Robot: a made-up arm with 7 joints. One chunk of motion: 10 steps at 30 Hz.
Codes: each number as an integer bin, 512 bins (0 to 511) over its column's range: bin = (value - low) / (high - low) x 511, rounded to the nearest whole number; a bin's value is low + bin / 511 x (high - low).
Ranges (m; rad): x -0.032..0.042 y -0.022..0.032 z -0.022..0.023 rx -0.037..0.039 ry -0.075..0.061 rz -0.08..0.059
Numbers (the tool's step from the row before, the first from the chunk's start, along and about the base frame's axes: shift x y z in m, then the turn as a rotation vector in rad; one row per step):
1: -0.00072 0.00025 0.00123 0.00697 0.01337 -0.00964
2: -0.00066 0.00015 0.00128 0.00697 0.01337 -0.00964
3: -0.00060 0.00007 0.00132 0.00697 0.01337 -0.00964
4: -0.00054 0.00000 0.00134 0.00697 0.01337 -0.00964
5: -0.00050 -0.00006 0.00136 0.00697 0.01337 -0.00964
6: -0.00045 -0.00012 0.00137 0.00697 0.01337 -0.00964
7: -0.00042 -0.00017 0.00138 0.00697 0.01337 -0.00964
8: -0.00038 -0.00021 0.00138 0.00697 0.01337 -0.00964
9: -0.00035 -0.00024 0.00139 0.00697 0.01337 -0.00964
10: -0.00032 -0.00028 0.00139 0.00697 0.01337 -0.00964
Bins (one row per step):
1: 216 211 264 296 332 259
2: 216 210 264 296 332 259
3: 217 209 265 296 332 259
4: 217 208 265 296 332 259
5: 218 208 265 296 332 259
6: 218 207 265 296 332 259
7: 218 207 265 296 332 259
8: 218 206 265 296 332 259
9: 219 206 266 296 332 259
10: 219 206 266 296 332 259

